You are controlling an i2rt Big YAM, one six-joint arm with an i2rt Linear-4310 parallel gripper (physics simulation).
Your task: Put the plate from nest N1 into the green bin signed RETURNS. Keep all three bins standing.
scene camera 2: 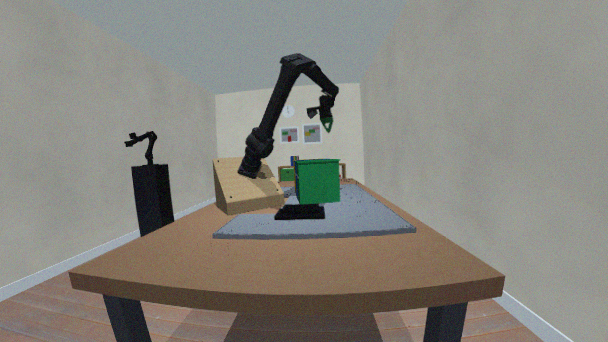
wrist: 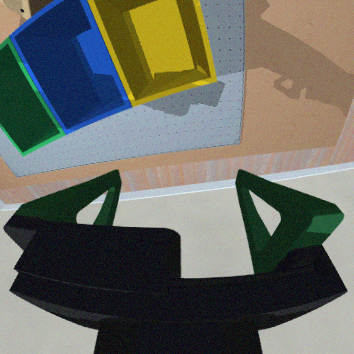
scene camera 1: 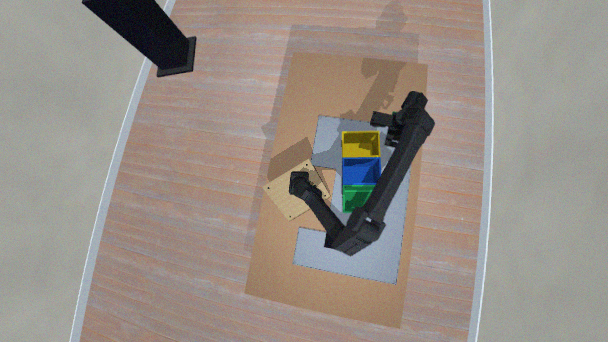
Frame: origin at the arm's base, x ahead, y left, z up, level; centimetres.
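Seen in the pictures: gripper, fingertip midpoint: (scene camera 2: 328, 132) (wrist: 177, 175) (scene camera 1: 394, 135); arm's base, link origin: (scene camera 2: 249, 168) (scene camera 1: 298, 182).
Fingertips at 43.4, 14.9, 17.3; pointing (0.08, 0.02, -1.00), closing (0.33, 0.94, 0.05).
Pixels of each thing's top centre, then the offset from my fingertips to it, as dx, dy, dz. Level surfaces: height alone.
- yellow bin, top centre: (wrist: 152, 28) (scene camera 1: 361, 144) -11.9, +1.6, -15.1
- green bin, top centre: (wrist: 12, 104) (scene camera 2: 316, 160) (scene camera 1: 362, 198) -13.4, -24.6, -15.1
- blue bin, top centre: (wrist: 67, 67) (scene camera 1: 361, 170) -12.6, -11.5, -15.1
- grey perforated board, surface height: dz -33.0
- brown table, surface height: dz -34.3
My gripper (scene camera 1: 392, 142) (scene camera 2: 327, 130) (wrist: 177, 175) is open, with nothing between its green fingers. It hangs high, and in the scene camera 1 view it shows to the right of the yellow bin (scene camera 1: 361, 145) (wrist: 160, 40). The green bin (scene camera 1: 355, 200) (scene camera 2: 318, 181) (wrist: 25, 110) stands upright at one end of the row. The blue bin (scene camera 1: 360, 171) (wrist: 65, 75) stands between it and the yellow one, also upright. My arm covers part of the green bin in the scene camera 1 view. The plate, nest N1 and the RETURNS sign cannot be made out.
A sloped wooden block (scene camera 1: 280, 192) (scene camera 2: 240, 185) carries the arm's base beside the bins. A grey perforated board (scene camera 1: 345, 255) (scene camera 2: 370, 225) (wrist: 165, 135) lies on the brown table (scene camera 1: 325, 85) (scene camera 2: 285, 260). A black pedestal (scene camera 1: 145, 30) (scene camera 2: 152, 195) with a small arm stands off to the left.
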